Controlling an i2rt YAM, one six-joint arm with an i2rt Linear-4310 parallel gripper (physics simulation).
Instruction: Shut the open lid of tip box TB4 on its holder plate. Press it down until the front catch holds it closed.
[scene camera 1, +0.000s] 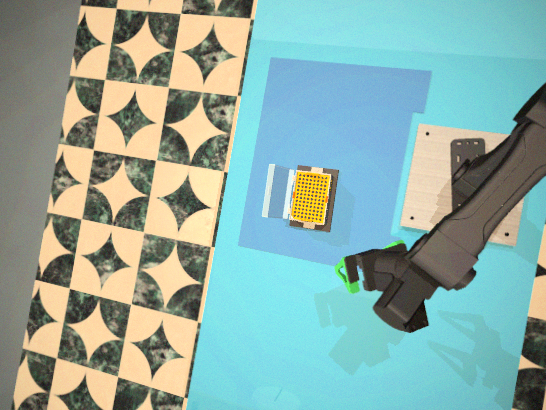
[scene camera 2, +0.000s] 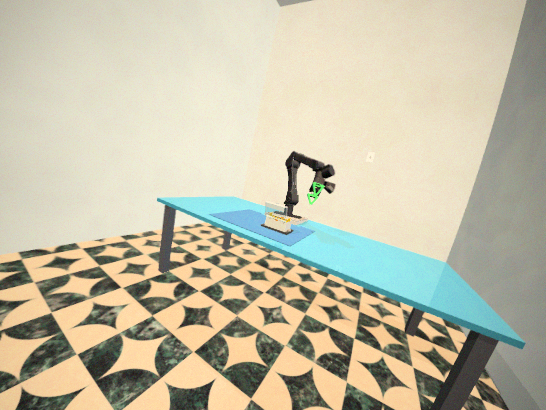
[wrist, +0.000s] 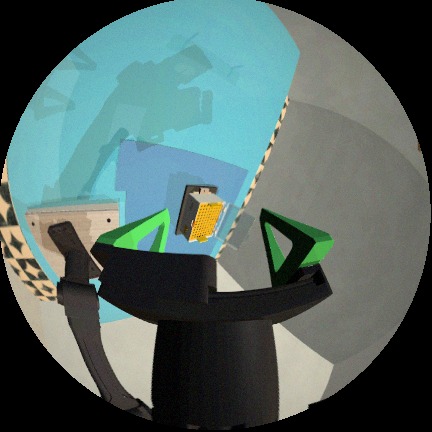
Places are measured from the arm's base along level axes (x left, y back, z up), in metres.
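Pixels of known places: gripper, fingertip midpoint: (scene camera 1: 355, 263) (scene camera 2: 312, 200) (wrist: 214, 213); arm's base, origin of the base link: (scene camera 1: 468, 182) (scene camera 2: 287, 215) (wrist: 76, 254).
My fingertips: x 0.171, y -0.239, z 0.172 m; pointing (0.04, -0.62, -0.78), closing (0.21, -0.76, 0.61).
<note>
Ahead of a thing's pixels: the offset from my fingertips to its top centre. "spot": to the spot under its first point. Level surfaces: height alone.
Tip box TB4 {dx -0.142, dy -0.114, dz -0.113 m} (scene camera 1: 311, 197) (scene camera 2: 278, 223) (wrist: 206, 221), pale with a yellow tip rack full of dark holes, sits on its dark holder plate {spot: dx -0.136, dy -0.062, dz -0.180 m} (scene camera 1: 334, 200) (wrist: 183, 212). Its clear lid {spot: dx -0.153, dy -0.180, dz -0.102 m} (scene camera 1: 280, 192) (scene camera 2: 276, 207) (wrist: 236, 226) is open. It stands up along one long side of the box, on the side away from the arm's base. My gripper (scene camera 1: 370, 258) (scene camera 2: 315, 192) (wrist: 214, 213) is open and empty, its green fingers wide apart. It hangs high above the table, to the lower right of the box in scene camera 1, touching neither box nor lid. The front catch is too small to make out.
The holder plate stands on a blue mat {dz -0.188 m} (scene camera 1: 350, 110) (scene camera 2: 240, 216) (wrist: 142, 170) on the cyan table {dz -0.191 m} (scene camera 1: 270, 320) (scene camera 2: 370, 260) (wrist: 240, 115). A wooden base board (scene camera 1: 425, 175) (wrist: 107, 209) carries the arm, beside the mat. A table edge runs beyond the lid side.
</note>
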